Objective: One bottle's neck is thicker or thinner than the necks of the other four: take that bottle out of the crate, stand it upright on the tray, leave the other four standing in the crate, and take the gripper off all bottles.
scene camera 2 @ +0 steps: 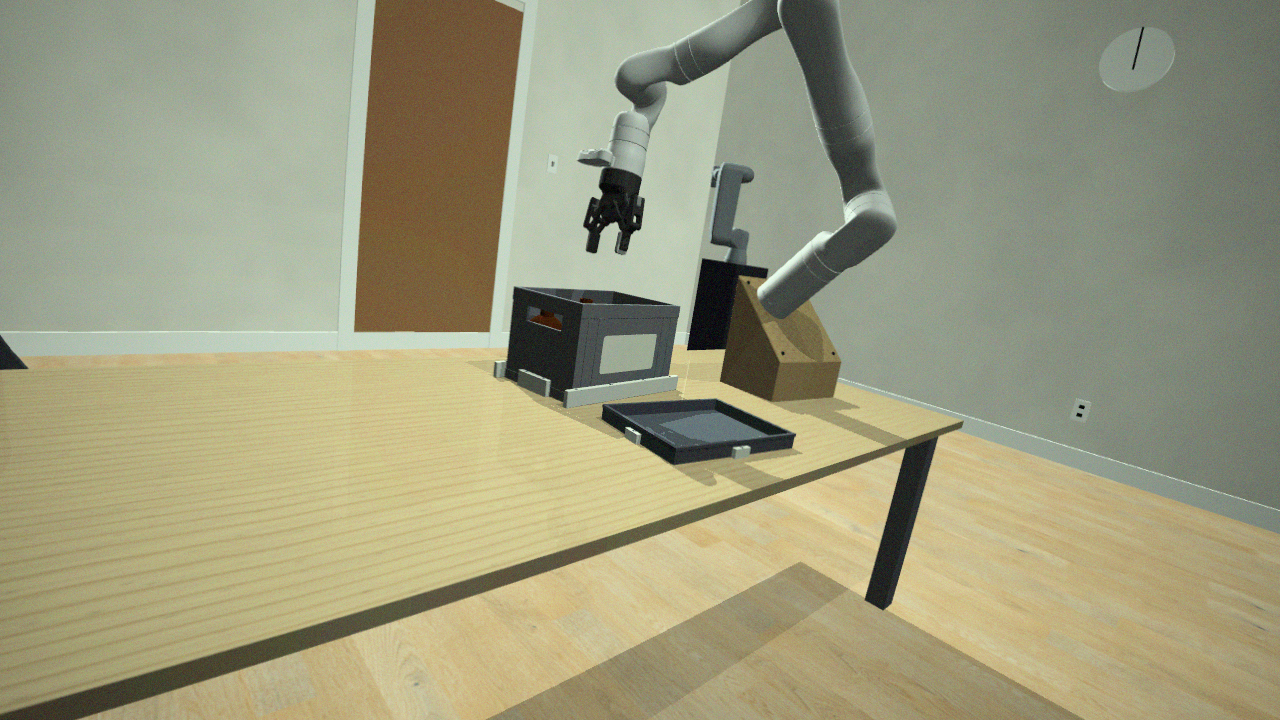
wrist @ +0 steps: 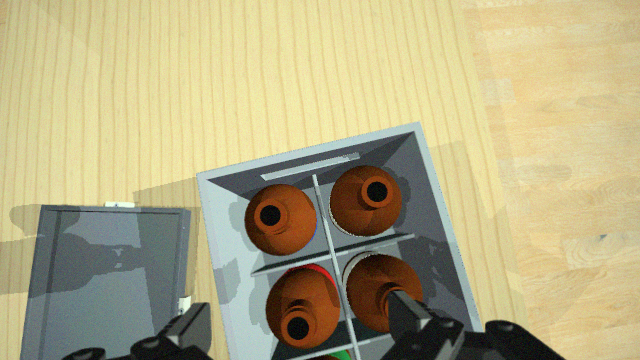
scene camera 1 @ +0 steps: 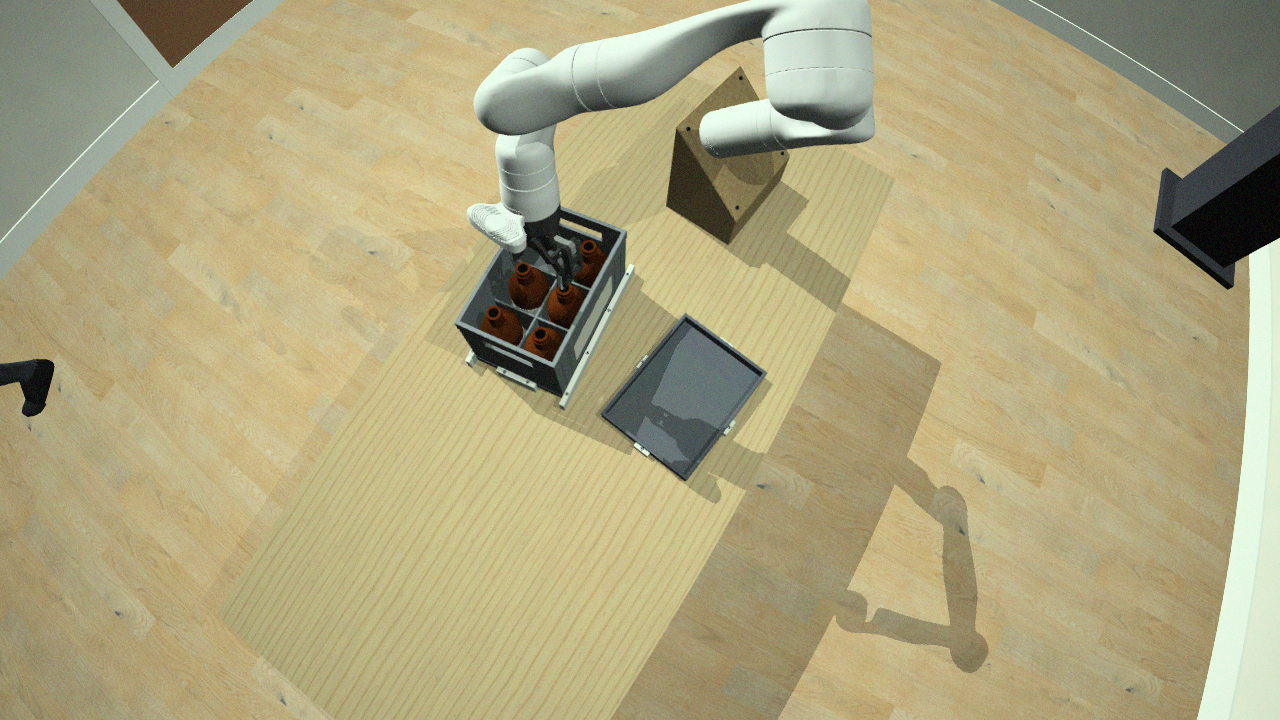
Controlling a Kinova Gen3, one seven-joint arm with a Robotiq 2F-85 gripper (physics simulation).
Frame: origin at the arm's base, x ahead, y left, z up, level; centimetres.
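Seen in the pictures: gripper, fingertip midpoint: (scene camera 2: 605, 253) (wrist: 301, 316) (scene camera 1: 540, 270); arm's base at its link origin: (scene camera 2: 772, 302) (scene camera 1: 717, 134).
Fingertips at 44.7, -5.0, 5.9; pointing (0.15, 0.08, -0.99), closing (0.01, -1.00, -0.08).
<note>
Offsets run from my fingertips to a thing's top centre, as dx, dy, dz. "spot": to the spot under its first point.
The dark grey crate @(-2.5, -3.1, -8.4) (scene camera 1: 537, 374) (scene camera 2: 544, 351) (wrist: 310, 151) holds the brown bottles upright in divided compartments. In the wrist view they are the blue-banded bottle @(+5.6, +3.0, -9.6) (wrist: 281, 230) (scene camera 1: 541, 342), a white-banded bottle @(+7.2, -5.8, -9.6) (wrist: 350, 215) (scene camera 1: 498, 324), the red-banded bottle @(-3.2, +1.0, -9.6) (wrist: 303, 300) (scene camera 1: 563, 306), another white-banded bottle @(-2.1, -7.2, -9.6) (wrist: 365, 287) (scene camera 1: 523, 284) and, partly cut off, the green-banded bottle @(-12.0, -0.6, -9.6) (wrist: 327, 357) (scene camera 1: 588, 259). I cannot tell which neck differs. My gripper (scene camera 1: 567, 266) (scene camera 2: 606, 248) (wrist: 301, 316) is open and empty, above the crate. Its right finger hides part of one white-banded bottle's neck. The tray @(spot: -8.9, +26.3, -25.4) (scene camera 1: 698, 376) (scene camera 2: 716, 425) (wrist: 90, 300) bears no bottle.
Pale rails @(-4.5, +6.6, -22.9) (scene camera 1: 595, 340) (scene camera 2: 620, 391) edge the crate. The wooden arm mount (scene camera 1: 702, 188) (scene camera 2: 783, 367) stands behind the tray. A dark pedestal (scene camera 1: 1226, 197) stands off the table at the right of the first scene view. A dark foot (scene camera 1: 35, 385) shows at its left edge.
</note>
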